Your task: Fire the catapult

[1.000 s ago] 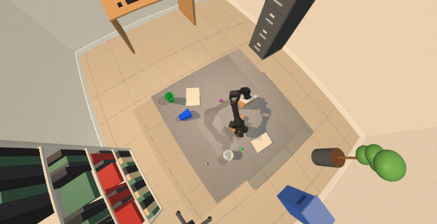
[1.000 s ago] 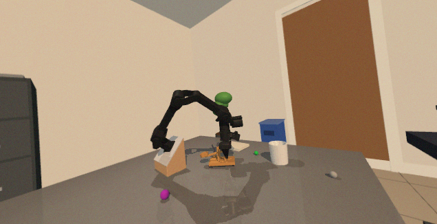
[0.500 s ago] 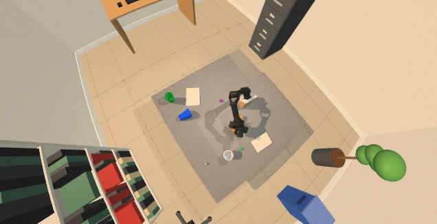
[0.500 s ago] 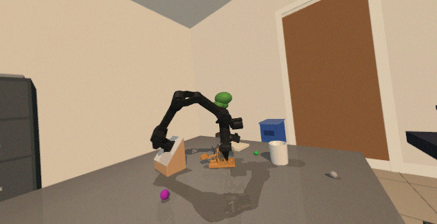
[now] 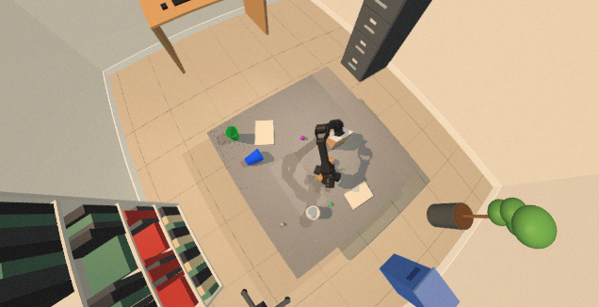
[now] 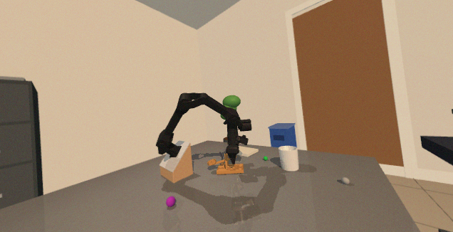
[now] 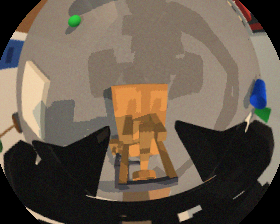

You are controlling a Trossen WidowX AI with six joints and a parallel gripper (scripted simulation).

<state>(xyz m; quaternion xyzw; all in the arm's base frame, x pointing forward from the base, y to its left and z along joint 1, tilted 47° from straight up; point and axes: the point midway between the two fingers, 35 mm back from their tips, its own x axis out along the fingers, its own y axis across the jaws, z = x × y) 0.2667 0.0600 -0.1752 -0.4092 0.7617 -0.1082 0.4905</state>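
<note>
The magenta ball lies 34 cm to the right of my gripper tip, 6 cm behind it and 3 cm below it. Also, from my gripper tip: grey ball 46 cm ahead, 8 cm to the left, 4 cm below; then small green ball 19 cm to the left, 10 cm ahead, 4 cm below; then white mug 25 cm ahead, 15 cm to the left, 2 cm below.
</note>
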